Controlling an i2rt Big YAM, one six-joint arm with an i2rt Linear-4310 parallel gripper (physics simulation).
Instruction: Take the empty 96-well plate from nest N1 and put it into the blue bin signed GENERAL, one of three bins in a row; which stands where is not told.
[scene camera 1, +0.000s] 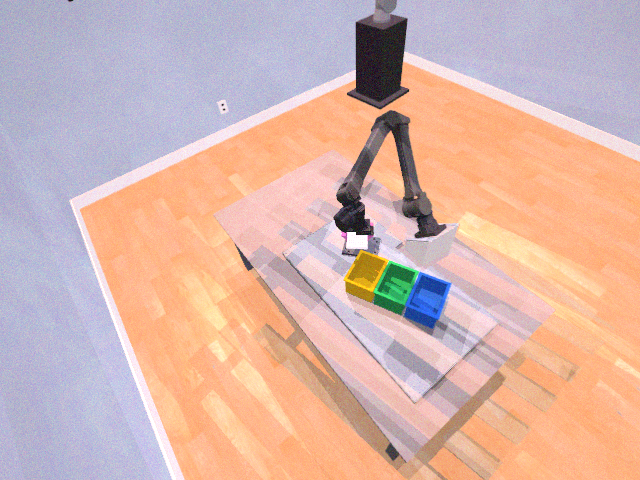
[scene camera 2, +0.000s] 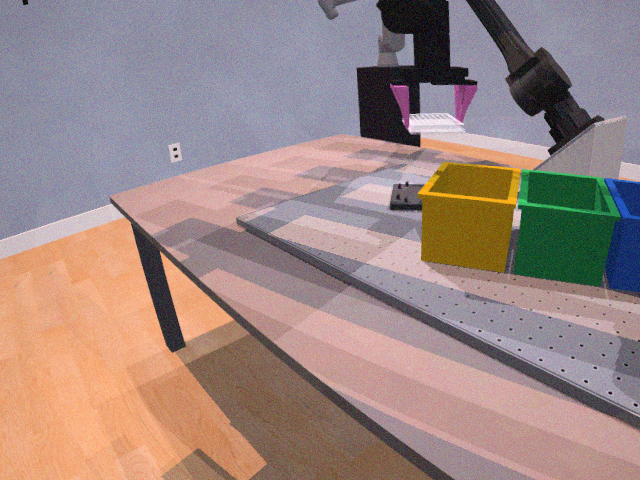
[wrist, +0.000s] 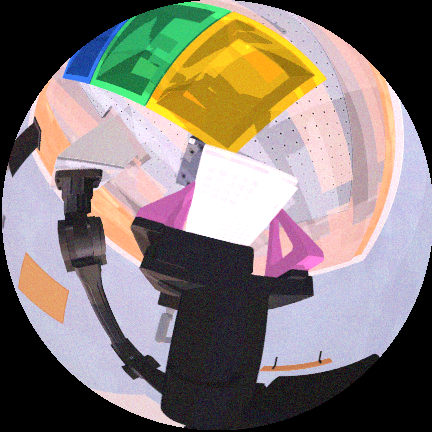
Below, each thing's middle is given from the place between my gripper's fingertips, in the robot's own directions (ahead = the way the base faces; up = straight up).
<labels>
The white 96-well plate (scene camera 2: 441, 123) is 10 mm behind my hand, 10 mm to the right of it and 10 mm above it.
</labels>
